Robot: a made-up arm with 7 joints. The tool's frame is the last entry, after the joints. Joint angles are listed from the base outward. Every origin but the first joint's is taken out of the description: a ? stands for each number. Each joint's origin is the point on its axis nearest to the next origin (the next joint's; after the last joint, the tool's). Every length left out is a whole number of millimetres.
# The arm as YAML. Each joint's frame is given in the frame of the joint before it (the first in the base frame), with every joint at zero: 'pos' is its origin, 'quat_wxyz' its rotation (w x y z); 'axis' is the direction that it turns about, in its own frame. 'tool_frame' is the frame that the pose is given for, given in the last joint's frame.
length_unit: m
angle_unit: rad
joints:
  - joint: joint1
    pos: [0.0, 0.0, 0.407]
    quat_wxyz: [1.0, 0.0, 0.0, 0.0]
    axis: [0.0, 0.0, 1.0]
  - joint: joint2
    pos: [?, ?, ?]
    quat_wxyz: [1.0, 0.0, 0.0, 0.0]
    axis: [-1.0, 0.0, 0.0]
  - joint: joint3
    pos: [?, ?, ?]
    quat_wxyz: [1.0, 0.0, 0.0, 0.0]
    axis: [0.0, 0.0, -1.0]
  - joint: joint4
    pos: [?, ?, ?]
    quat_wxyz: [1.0, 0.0, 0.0, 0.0]
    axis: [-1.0, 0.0, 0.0]
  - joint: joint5
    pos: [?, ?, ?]
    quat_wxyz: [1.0, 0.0, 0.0, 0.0]
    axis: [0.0, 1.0, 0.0]
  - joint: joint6
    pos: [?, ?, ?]
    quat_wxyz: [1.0, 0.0, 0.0, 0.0]
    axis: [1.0, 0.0, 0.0]
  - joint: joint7
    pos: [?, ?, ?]
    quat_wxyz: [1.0, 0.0, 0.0, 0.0]
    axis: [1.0, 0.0, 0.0]
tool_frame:
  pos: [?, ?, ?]
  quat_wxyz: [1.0, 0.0, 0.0, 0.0]
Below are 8 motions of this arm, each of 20 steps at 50 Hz.
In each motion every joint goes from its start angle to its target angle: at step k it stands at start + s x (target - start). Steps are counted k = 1, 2, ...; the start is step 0. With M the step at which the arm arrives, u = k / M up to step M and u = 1 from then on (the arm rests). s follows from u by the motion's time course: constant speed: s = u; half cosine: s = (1 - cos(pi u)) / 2; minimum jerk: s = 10 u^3 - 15 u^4 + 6 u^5.
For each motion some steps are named. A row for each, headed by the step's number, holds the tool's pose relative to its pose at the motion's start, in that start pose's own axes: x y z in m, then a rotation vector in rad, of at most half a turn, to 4 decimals.
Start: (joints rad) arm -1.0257 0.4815 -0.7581 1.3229 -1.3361 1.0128 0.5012
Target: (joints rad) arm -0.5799 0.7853 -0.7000 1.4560 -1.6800 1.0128 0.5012
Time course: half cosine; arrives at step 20
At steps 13, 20:
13: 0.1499 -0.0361 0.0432 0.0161 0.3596 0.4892
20: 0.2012 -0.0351 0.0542 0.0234 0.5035 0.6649

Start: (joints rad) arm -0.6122 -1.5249 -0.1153 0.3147 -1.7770 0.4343 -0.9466
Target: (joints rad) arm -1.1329 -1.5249 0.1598 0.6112 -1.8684 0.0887 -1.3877
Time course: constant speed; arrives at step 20
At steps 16, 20:
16: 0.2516 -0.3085 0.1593 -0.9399 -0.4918 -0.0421
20: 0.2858 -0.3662 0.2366 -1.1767 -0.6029 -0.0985

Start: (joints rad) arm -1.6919 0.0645 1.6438 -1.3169 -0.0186 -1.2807 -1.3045
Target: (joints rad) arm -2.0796 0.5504 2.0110 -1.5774 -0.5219 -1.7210 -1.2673
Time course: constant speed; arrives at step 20
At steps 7, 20:
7: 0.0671 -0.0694 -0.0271 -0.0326 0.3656 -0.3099
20: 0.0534 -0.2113 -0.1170 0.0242 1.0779 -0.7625

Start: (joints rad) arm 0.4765 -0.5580 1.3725 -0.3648 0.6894 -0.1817 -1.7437
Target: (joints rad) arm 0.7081 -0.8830 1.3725 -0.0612 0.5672 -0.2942 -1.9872
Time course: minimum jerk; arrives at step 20
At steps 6, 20:
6: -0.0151 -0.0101 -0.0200 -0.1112 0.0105 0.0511
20: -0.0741 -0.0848 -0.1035 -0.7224 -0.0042 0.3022

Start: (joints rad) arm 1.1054 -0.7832 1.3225 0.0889 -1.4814 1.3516 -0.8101
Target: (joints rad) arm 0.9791 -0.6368 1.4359 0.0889 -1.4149 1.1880 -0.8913
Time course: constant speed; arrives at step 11
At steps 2, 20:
2: 0.0063 -0.0261 0.0123 -0.0830 -0.0187 -0.0043
20: 0.0256 -0.1371 0.0892 -0.4586 -0.1008 -0.0431

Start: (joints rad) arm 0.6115 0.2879 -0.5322 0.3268 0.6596 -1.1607 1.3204
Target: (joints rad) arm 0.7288 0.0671 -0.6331 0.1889 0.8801 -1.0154 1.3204
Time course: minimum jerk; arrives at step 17
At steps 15, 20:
15: -0.0109 0.1570 0.0299 0.2426 0.1042 0.3208
20: -0.0115 0.1586 0.0305 0.2452 0.1061 0.3254

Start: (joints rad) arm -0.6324 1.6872 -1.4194 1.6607 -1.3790 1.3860 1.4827
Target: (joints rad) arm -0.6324 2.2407 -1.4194 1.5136 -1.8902 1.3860 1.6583
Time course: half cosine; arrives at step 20
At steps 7, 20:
7: 0.0220 -0.0120 -0.0259 0.1980 0.1454 0.0360
20: 0.0635 -0.0164 -0.0961 0.7197 0.4853 0.1892

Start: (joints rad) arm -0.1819 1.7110 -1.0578 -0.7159 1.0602 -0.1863 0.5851
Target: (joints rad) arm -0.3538 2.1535 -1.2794 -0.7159 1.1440 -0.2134 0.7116
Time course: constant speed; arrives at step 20
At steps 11, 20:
11: -0.1459 0.0334 0.0148 0.0960 0.2867 -0.1843
20: -0.2535 0.0786 0.0652 0.1739 0.5325 -0.3296

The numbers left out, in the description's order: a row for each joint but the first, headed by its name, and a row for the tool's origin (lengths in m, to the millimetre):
joint2: 0.125 -0.09 0.0
joint3: 0.0 0.081 0.092
joint4: 0.013 -0.248 0.0
joint5: 0.0 0.05 -0.099
joint6: 0.061 0.0 -0.372
joint7: 0.0 0.052 -0.019
tool: 0.0 -0.011 -0.205

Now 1 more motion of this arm.
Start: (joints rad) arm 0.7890 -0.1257 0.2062 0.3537 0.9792 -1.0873 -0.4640
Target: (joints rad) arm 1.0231 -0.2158 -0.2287 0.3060 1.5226 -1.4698 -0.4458
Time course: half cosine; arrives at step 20
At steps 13, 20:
13: 0.0379 -0.2341 -0.0568 -0.6560 -0.3015 0.2267
20: 0.0570 -0.3341 -0.0488 -0.9259 -0.3944 0.2935

